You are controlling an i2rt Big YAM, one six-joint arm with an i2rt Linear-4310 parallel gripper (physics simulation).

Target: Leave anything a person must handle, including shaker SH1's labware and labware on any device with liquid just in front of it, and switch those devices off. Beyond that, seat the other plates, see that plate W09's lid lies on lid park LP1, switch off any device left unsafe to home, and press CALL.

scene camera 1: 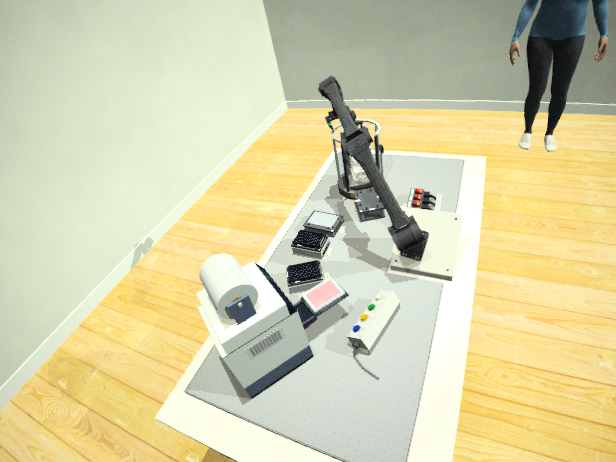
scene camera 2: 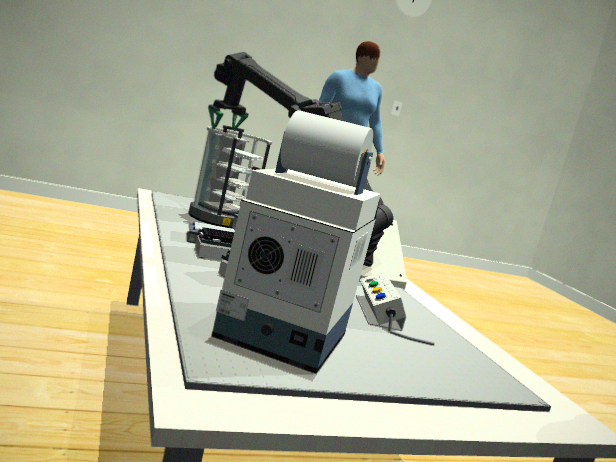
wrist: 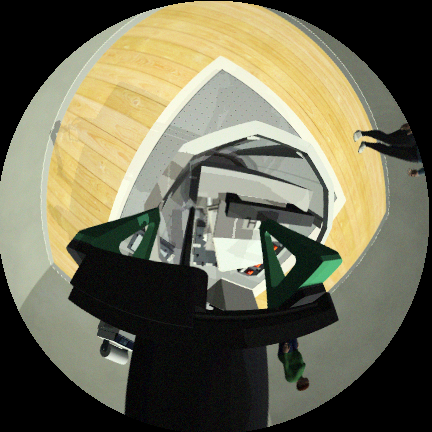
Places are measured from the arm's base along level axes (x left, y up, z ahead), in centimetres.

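Pixels of known places: gripper, fingertip midpoint: [scene camera 1: 342, 129] [scene camera 2: 223, 129] [wrist: 209, 217]; arm's base, origin of the base link: [scene camera 1: 414, 244] [wrist: 221, 306].
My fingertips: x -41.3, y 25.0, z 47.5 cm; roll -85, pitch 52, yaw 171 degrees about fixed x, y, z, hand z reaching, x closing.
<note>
Ahead of a thing's pixels: the offset from my fingertips to its top centre. "spot": to the spot under its first point.
My gripper [scene camera 2: 224, 128] [wrist: 209, 217] is open and empty, right over the top of the round plate hotel [scene camera 1: 343, 172] [scene camera 2: 214, 218]. A plate with a pink top @(dy -20.1, dx +78.8, dz -26.0 cm) [scene camera 1: 325, 295] rests on the sealer's extended tray. Two black plates @(dy -26.3, dx +50.4, dz -3.4 cm) [scene camera 1: 310, 240] @(dy -26.3, dx +67.9, dz -10.5 cm) [scene camera 1: 305, 271] sit on low devices or nests, and a pale flat piece @(dy -28.9, dx +34.6, dz -1.6 cm) [scene camera 1: 323, 220] lies on a dark base behind them. A dark grey device @(dy -25.6, dx +16.6, dz -18.0 cm) [scene camera 1: 369, 201] stands beside the hotel. Three red-lit switches @(spot: dy -28.1, dx +7.6, dz -39.1 cm) [scene camera 1: 417, 197] are beside the arm's base. The button box @(dy -24.8, dx +77.1, dz -44.0 cm) [scene camera 1: 375, 322] [scene camera 2: 384, 300] has blue, yellow and green buttons. Labels and liquid cannot be read.
The tall sealer @(dy +12.4, dx +102.2, dz -14.1 cm) [scene camera 1: 267, 340] [scene camera 2: 290, 265] with its white roll stands at the near left of the table. A cable trails from the button box. A person in blue [scene camera 1: 559, 60] [scene camera 2: 357, 97] stands beyond the table; a person in green [wrist: 293, 365] shows in the wrist view.
</note>
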